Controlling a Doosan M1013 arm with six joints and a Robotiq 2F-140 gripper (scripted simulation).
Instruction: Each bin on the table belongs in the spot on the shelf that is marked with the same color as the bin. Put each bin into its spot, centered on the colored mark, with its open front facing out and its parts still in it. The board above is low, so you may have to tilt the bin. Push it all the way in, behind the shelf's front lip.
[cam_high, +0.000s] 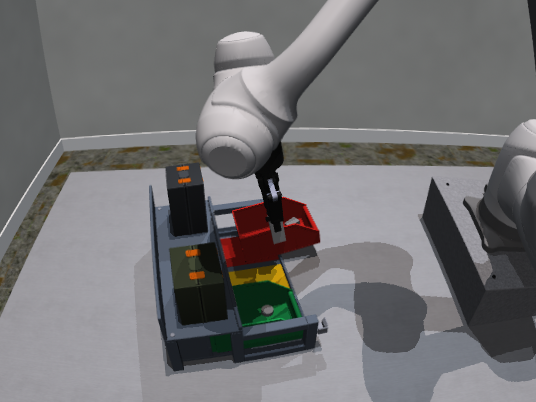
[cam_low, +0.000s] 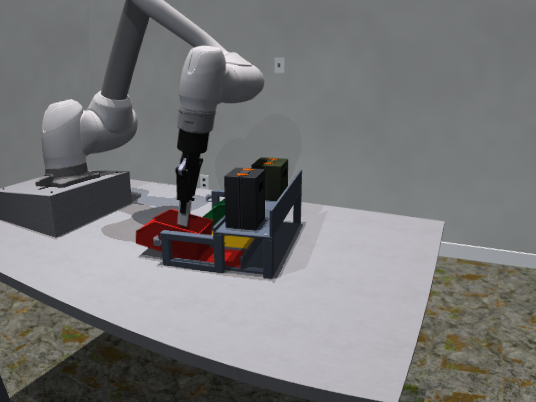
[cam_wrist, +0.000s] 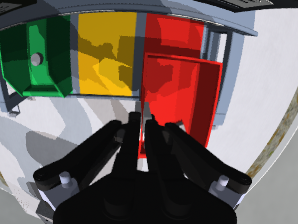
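The red bin is 5 cm to the right of my hand and 4 cm below it. Also, from my hand: green bin 19 cm to the left, 5 cm below, 4 cm ahead.
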